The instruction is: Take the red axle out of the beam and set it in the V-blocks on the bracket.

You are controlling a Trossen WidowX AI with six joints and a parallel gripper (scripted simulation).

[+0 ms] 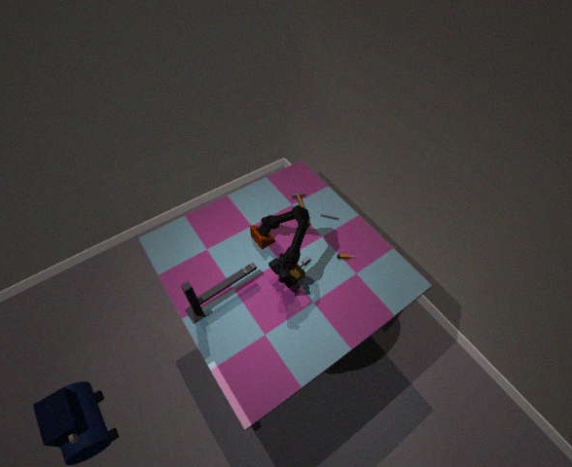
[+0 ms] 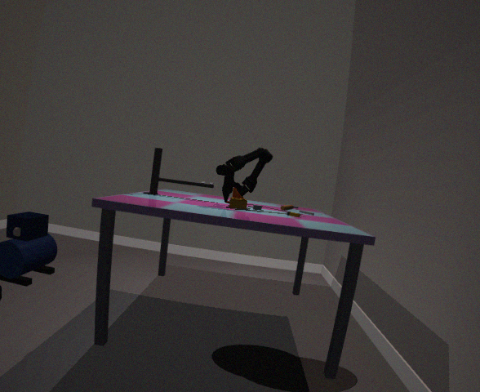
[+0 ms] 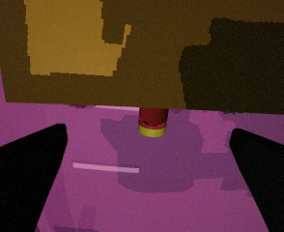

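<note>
Right now my gripper tip is 7 cm to the right of the yellow block and 1 cm past it. Also, from my gripper tip: screwdriver 42 cm to the left, 5 cm ahead, 1 cm below; then grey rod 52 cm to the left, 26 cm behind, 2 cm below.
</note>
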